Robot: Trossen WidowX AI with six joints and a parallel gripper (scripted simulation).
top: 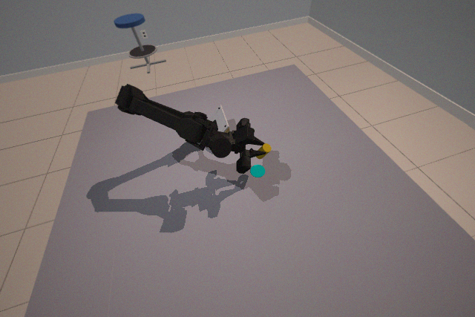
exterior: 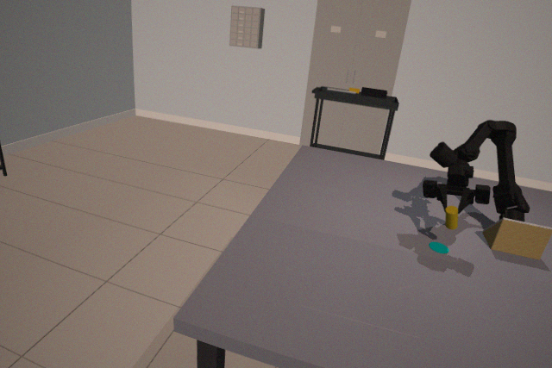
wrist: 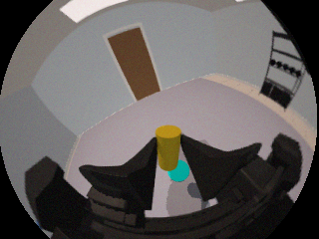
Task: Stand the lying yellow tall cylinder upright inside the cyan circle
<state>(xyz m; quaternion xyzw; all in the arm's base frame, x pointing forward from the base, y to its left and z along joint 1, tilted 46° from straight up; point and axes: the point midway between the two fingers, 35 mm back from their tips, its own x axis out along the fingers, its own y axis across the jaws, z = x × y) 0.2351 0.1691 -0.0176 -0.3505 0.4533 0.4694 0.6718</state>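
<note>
The cyan circle is 20 mm to the right of my gripper tip and 140 mm below it. Round my gripper tip: yellow tall cylinder: 10 mm behind, 10 mm to the right, 20 mm below.
</note>
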